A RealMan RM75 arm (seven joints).
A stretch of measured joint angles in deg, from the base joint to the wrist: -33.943, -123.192, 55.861, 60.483, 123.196, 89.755, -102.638; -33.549, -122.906, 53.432, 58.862, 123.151, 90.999, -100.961; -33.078, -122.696, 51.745, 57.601, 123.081, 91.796, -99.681; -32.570, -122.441, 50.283, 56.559, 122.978, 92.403, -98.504; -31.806, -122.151, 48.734, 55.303, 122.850, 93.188, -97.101; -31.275, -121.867, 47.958, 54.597, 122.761, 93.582, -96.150; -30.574, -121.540, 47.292, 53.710, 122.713, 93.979, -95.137; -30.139, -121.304, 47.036, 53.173, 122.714, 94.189, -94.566; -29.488, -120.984, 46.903, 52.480, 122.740, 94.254, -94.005; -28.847, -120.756, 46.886, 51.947, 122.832, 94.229, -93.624; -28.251, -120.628, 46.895, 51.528, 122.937, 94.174, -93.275; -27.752, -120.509, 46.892, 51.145, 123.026, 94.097, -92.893; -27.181, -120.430, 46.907, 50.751, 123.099, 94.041, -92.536; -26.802, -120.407, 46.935, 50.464, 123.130, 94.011, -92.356; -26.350, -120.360, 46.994, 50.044, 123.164, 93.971, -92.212; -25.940, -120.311, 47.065, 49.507, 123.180, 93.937, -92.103; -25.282, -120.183, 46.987, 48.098, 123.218, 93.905, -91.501; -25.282, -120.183, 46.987, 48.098, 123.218, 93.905, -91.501
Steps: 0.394, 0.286, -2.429, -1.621, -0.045, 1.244, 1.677; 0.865, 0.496, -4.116, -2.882, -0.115, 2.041, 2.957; 1.373, 0.751, -5.578, -3.924, -0.218, 2.648, 4.134; 2.137, 1.041, -7.127, -5.180, -0.346, 3.433, 5.537; 2.668, 1.325, -7.903, -5.886, -0.435, 3.827, 6.488; 3.369, 1.652, -8.569, -6.773, -0.483, 4.224, 7.501; 3.804, 1.888, -8.825, -7.310, -0.482, 4.434, 8.072; 4.455, 2.208, -8.958, -8.003, -0.456, 4.499, 8.633; 5.096, 2.436, -8.975, -8.536, -0.364, 4.474, 9.014; 5.692, 2.564, -8.966, -8.955, -0.259, 4.419, 9.363; 6.191, 2.683, -8.969, -9.338, -0.170, 4.342, 9.745; 6.762, 2.762, -8.954, -9.732, -0.097, 4.286, 10.102; 7.141, 2.785, -8.926, -10.019, -0.066, 4.256, 10.282; 7.593, 2.832, -8.867, -10.439, -0.032, 4.216, 10.426; 8.003, 2.881, -8.796, -10.976, -0.016, 4.182, 10.535; 8.661, 3.009, -8.874, -12.385, 0.022, 4.150, 11.137; 8.661, 3.009, -8.874, -12.385, 0.022, 4.150, 11.137
